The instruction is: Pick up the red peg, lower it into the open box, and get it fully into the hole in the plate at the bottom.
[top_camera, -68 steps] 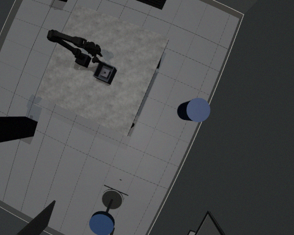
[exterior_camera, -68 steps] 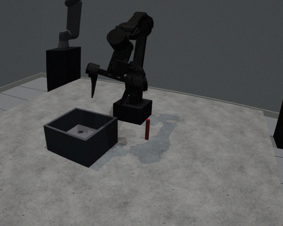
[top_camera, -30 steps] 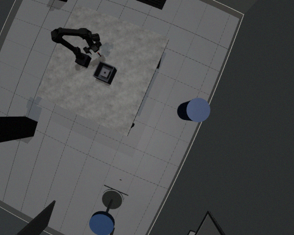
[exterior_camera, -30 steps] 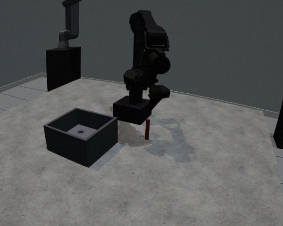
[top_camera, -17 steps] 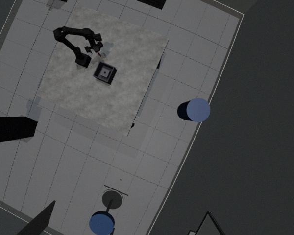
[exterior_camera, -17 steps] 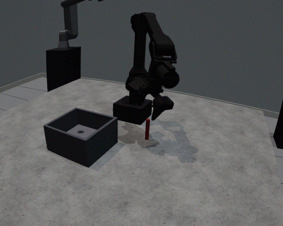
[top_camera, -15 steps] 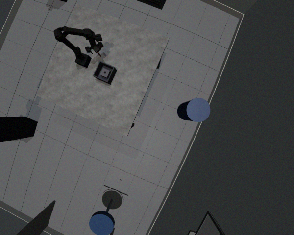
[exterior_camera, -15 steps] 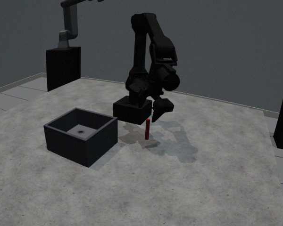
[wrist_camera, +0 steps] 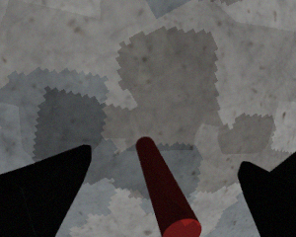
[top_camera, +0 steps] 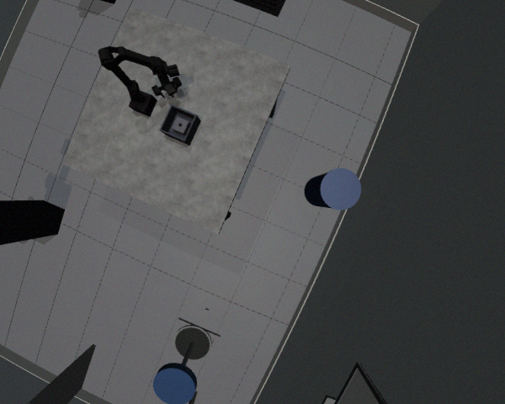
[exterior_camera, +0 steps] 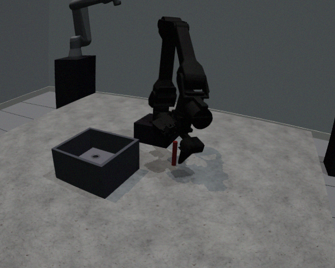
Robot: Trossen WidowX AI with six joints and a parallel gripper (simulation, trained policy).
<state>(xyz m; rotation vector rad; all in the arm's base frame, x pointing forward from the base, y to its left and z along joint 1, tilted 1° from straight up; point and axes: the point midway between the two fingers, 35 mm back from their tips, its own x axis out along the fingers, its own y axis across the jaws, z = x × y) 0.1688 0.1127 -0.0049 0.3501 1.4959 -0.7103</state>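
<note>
The red peg lies 1 cm to the left of my gripper tip and 1 cm above it. From my gripper tip the other things lie so: light grey plate: 18 cm to the right, 16 cm ahead, 1 cm above; then dark box: 18 cm to the right, 16 cm ahead, 1 cm below.
</note>
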